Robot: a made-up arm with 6 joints.
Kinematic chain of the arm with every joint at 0, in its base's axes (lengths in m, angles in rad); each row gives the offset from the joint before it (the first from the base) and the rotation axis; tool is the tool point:
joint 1: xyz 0 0 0.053 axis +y
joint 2: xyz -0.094 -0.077 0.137 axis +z
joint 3: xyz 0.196 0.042 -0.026 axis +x
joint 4: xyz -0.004 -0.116 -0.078 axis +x
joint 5: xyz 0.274 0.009 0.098 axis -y
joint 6: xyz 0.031 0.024 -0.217 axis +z
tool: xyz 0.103 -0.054 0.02
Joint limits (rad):
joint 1: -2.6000..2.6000
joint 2: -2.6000..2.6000
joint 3: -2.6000..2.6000
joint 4: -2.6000..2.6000
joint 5: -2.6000..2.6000
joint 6: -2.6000..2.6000
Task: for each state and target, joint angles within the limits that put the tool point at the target. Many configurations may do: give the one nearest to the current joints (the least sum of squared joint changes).
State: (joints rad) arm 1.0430 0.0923 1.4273 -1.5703 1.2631 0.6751
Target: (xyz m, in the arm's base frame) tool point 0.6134 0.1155 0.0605
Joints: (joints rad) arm 0.3691 0.0503 1.5743 -1.5125 1.5045 0.6541
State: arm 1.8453 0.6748 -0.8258 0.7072 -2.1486 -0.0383
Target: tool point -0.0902 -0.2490 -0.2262
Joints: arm 2.4691 0.3331 -0.3205 1.1526 -2.5037 -0.3886
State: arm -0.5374 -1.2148 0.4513 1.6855 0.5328 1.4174
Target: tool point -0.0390 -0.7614 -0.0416
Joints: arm -0.7847 -1.4211 0.8976 2.0545 0.8263 1.4491
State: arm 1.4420 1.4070 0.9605 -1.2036 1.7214 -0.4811
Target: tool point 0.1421 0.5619 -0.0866
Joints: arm 1.6682 1.2066 0.9581 -1.1856 1.4383 -0.4062
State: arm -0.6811 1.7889 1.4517 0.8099 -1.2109 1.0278
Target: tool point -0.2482 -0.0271 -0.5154
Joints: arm -1.3030 2.6000 1.4401 0.4197 -0.6067 0.7562
